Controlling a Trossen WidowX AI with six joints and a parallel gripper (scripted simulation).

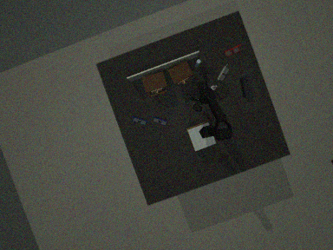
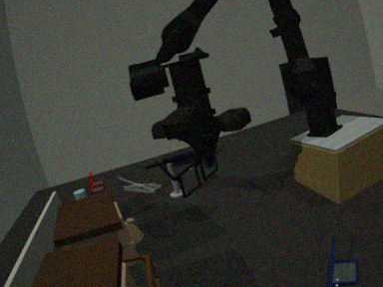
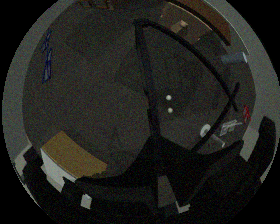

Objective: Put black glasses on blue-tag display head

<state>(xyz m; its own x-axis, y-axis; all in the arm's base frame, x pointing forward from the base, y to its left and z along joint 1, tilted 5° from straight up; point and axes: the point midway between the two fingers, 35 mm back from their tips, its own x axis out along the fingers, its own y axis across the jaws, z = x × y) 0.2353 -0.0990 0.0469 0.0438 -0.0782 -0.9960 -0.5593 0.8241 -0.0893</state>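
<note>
The white stand is 20 mm ahead of my gripper tip, 180 mm to the right of it and 80 mm below it. From my gripper tip the other things lie so: pale blue tag (260 mm ahead, 160 mm to the right, 50 mm below); then white strip (380 mm ahead, 100 mm to the left, 50 mm below); then black bar (120 mm behind, 410 mm to the right, 90 mm below).
</note>
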